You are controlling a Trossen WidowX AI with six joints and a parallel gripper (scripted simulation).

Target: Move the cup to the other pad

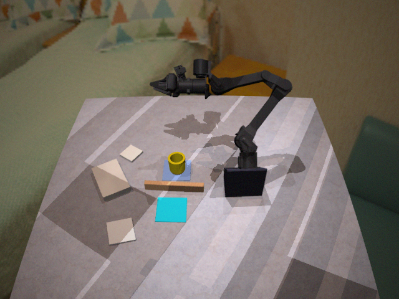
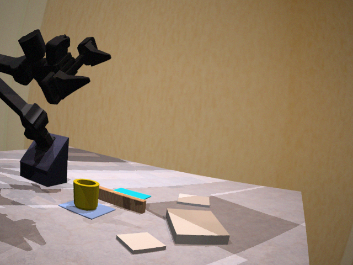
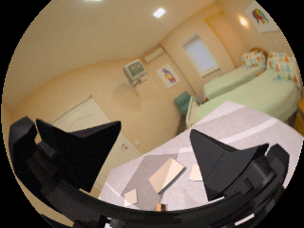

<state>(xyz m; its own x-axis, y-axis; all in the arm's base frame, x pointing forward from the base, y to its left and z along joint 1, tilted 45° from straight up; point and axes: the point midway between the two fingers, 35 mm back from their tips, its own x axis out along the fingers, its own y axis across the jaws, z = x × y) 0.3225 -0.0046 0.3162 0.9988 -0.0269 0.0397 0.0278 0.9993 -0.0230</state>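
Now: the yellow cup 9 cm behind my gripper tip, 11 cm to the left of it and 31 cm below it. The rest, counted from my gripper tip: wooden bar (7 cm behind, 22 cm to the left, 34 cm below); light blue pad (8 cm behind, 11 cm to the left, 36 cm below); thick pale block (20 cm ahead, 17 cm to the left, 33 cm below).
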